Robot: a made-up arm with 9 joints. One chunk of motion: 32 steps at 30 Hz.
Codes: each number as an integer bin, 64 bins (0 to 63) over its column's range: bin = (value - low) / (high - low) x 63, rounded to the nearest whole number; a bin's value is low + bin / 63 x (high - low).
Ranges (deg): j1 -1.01..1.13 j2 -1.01..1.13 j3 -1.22..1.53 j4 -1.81..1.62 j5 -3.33..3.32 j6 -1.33..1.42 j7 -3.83..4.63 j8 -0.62..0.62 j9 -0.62..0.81
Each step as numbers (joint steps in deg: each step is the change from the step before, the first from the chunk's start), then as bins.
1 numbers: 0.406 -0.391 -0.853 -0.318 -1.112 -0.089 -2.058 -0.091 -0.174
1 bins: 42 18 8 27 21 28 13 27 20
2 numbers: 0.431 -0.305 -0.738 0.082 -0.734 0.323 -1.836 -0.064 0.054
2 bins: 42 21 11 35 25 38 15 28 30
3 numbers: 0.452 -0.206 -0.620 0.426 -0.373 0.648 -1.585 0.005 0.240
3 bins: 43 24 14 41 28 45 17 32 38
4 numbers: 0.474 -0.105 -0.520 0.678 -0.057 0.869 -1.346 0.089 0.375
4 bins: 44 27 16 46 31 50 18 36 44
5 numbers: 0.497 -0.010 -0.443 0.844 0.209 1.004 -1.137 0.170 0.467
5 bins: 44 29 18 49 34 53 20 40 48
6 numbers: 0.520 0.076 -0.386 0.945 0.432 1.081 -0.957 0.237 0.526
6 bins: 45 32 19 51 36 55 21 44 50
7 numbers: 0.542 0.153 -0.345 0.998 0.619 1.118 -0.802 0.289 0.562
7 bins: 46 34 20 52 37 56 23 46 52
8 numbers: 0.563 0.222 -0.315 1.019 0.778 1.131 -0.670 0.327 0.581
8 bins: 46 36 21 52 39 56 24 48 53
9 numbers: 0.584 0.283 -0.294 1.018 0.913 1.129 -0.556 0.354 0.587
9 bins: 47 38 21 52 40 56 24 49 53
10 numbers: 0.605 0.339 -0.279 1.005 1.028 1.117 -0.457 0.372 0.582
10 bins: 48 40 22 52 41 56 25 50 53
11 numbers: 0.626 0.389 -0.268 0.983 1.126 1.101 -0.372 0.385 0.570
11 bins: 48 41 22 51 42 56 26 51 52
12 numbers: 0.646 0.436 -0.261 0.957 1.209 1.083 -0.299 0.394 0.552
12 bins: 49 43 22 51 43 55 26 52 52
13 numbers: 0.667 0.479 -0.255 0.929 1.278 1.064 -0.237 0.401 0.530
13 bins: 49 44 22 50 44 55 27 52 51
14 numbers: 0.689 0.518 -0.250 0.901 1.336 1.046 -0.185 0.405 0.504
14 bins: 50 45 22 50 44 54 27 52 50
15 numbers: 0.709 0.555 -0.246 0.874 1.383 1.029 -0.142 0.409 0.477
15 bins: 51 46 22 49 45 54 27 52 48
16 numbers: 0.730 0.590 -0.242 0.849 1.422 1.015 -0.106 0.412 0.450
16 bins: 51 47 22 49 45 54 28 52 47
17 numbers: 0.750 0.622 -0.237 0.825 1.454 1.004 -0.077 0.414 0.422
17 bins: 52 48 23 48 45 53 28 53 46
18 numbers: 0.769 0.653 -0.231 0.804 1.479 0.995 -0.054 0.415 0.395
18 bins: 52 49 23 48 46 53 28 53 45
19 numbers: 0.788 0.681 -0.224 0.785 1.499 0.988 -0.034 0.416 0.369
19 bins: 53 50 23 48 46 53 28 53 44
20 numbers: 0.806 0.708 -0.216 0.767 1.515 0.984 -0.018 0.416 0.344
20 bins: 53 51 23 47 46 53 28 53 42
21 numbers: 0.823 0.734 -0.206 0.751 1.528 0.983 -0.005 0.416 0.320
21 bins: 54 51 23 47 46 53 28 53 41
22 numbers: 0.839 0.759 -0.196 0.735 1.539 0.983 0.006 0.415 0.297
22 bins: 54 52 23 47 46 53 29 53 40
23 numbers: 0.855 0.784 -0.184 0.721 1.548 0.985 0.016 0.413 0.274
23 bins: 55 53 24 46 46 53 29 52 39
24 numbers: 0.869 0.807 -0.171 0.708 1.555 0.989 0.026 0.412 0.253
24 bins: 55 53 24 46 46 53 29 52 38
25 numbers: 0.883 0.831 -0.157 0.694 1.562 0.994 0.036 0.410 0.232
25 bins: 56 54 24 46 46 53 29 52 38
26 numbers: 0.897 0.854 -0.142 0.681 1.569 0.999 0.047 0.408 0.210
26 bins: 56 55 25 46 46 53 29 52 37
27 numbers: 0.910 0.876 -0.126 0.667 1.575 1.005 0.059 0.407 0.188
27 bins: 57 56 25 45 46 53 29 52 36
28 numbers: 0.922 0.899 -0.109 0.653 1.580 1.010 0.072 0.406 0.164
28 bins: 57 56 25 45 47 54 29 52 35
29 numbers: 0.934 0.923 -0.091 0.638 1.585 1.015 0.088 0.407 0.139
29 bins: 57 57 26 45 47 54 29 52 33
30 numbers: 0.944 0.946 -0.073 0.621 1.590 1.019 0.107 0.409 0.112
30 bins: 58 58 26 45 47 54 29 52 32
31 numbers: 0.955 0.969 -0.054 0.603 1.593 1.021 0.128 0.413 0.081
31 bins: 58 58 27 44 47 54 29 52 31
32 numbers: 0.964 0.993 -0.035 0.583 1.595 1.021 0.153 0.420 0.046
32 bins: 58 59 27 44 47 54 30 53 29
